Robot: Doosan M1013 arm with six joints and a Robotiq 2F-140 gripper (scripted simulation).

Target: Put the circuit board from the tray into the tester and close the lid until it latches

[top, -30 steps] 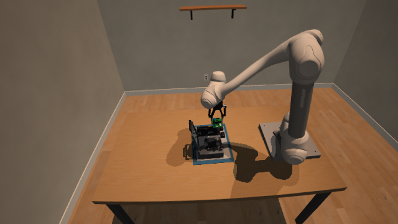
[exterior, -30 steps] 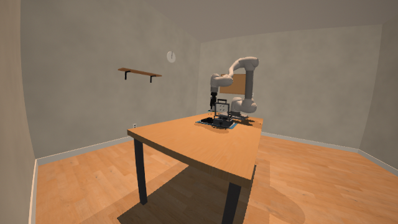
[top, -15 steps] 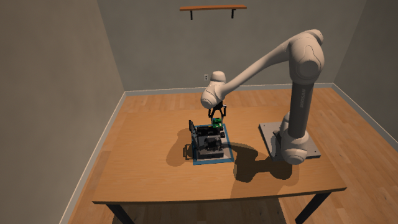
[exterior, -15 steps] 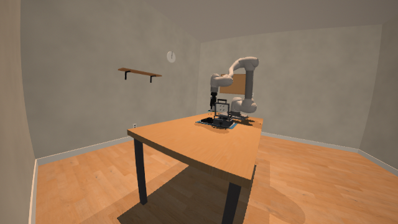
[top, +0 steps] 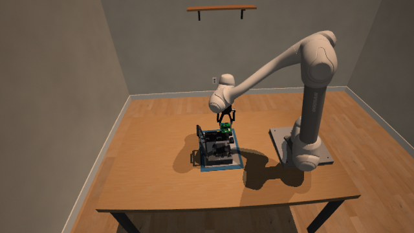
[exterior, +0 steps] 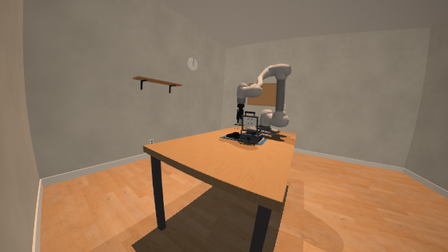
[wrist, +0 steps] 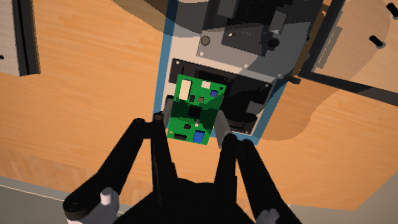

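My gripper is now 23 cm to the right of the dark block and 5 cm above it. Also, from my hand: tester lid 19 cm ahead, 17 cm to the left, 4 cm above; green circuit board 2 cm below.
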